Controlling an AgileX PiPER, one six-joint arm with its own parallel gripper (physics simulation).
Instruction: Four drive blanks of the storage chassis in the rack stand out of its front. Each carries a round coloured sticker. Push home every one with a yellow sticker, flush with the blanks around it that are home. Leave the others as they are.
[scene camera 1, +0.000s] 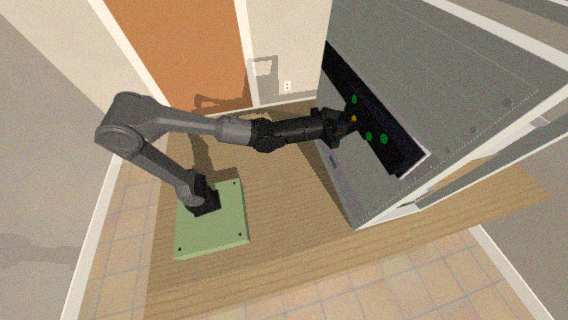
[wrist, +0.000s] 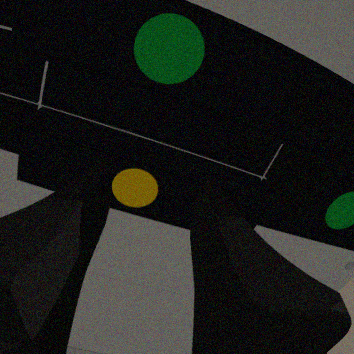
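The storage chassis front (scene camera 1: 400, 150) (wrist: 240, 115) is a nearly black band in the grey rack. A yellow sticker (scene camera 1: 353, 118) (wrist: 135, 188) marks one drive blank. Three green stickers show in the scene view: one (scene camera 1: 354, 99) above the yellow one, two others (scene camera 1: 369, 136) (scene camera 1: 383, 138) below it. In the wrist view a large green sticker (wrist: 169, 48) is above the yellow one and another (wrist: 344, 211) is at the right edge. My gripper (scene camera 1: 351, 124) (wrist: 153, 191) is at the front, fingers apart on either side below the yellow sticker. Blank edges and fingertip contact are too dark to tell.
The grey rack (scene camera 1: 450, 65) fills the right side, with a white-edged frame (scene camera 1: 480, 162). The arm's base stands on a green plate (scene camera 1: 215, 230) on the wooden table (scene camera 1: 285, 210). An orange door (scene camera 1: 175, 45) and a pale wall are behind.
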